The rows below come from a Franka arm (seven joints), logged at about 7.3 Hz.
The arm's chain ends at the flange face. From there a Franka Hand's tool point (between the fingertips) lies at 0.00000 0.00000 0.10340 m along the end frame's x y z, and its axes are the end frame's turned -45 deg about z.
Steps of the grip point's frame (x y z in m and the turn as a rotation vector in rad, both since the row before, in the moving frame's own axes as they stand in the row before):
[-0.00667 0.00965 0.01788 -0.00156 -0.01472 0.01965]
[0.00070 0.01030 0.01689 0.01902 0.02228 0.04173]
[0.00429 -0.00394 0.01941 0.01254 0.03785 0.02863]
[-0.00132 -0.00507 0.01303 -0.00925 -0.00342 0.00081]
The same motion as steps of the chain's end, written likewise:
[0.00308 0.01036 0.01789 -0.01151 -0.00931 0.01965]
[0.00748 0.00980 0.01693 0.02920 0.00231 0.04173]
[-0.00166 -0.00216 0.01949 0.03563 0.01790 0.02863]
[-0.00494 -0.00358 0.01304 -0.00896 0.00412 0.00081]

